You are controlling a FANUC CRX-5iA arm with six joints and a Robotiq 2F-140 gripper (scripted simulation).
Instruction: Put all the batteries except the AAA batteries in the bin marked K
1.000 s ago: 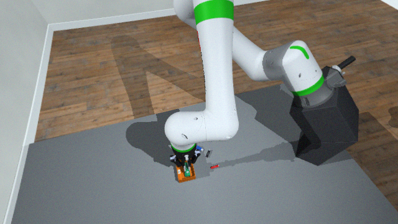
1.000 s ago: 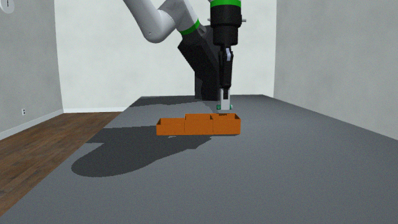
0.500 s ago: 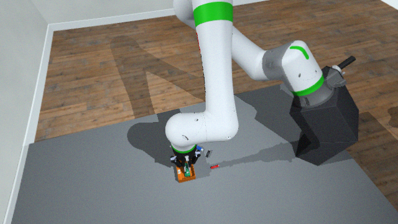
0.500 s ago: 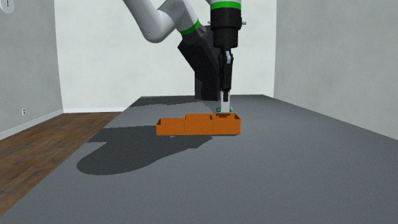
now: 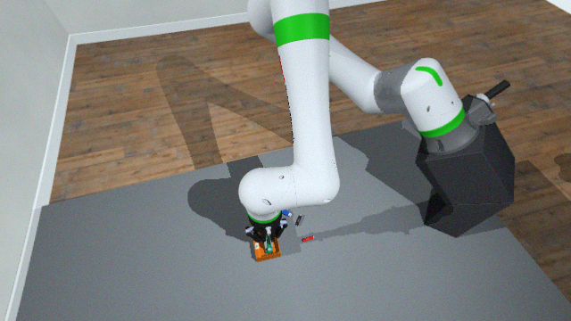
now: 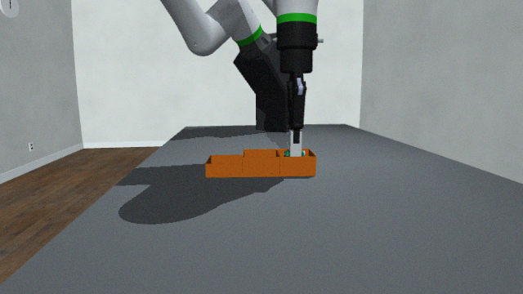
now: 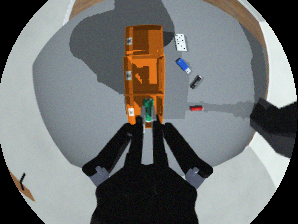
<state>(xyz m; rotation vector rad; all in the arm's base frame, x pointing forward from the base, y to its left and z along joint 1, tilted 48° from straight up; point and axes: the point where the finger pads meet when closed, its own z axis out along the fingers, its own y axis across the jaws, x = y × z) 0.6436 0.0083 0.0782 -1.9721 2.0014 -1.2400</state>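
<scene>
Now: the green block 1 cm to the right of my hand and 5 cm below it. Also, from my hand: red battery: 14 cm behind, 4 cm to the left, 6 cm below; then blue-and-white item: 11 cm behind, 9 cm to the right, 7 cm below; then green battery: 3 cm below.
</scene>
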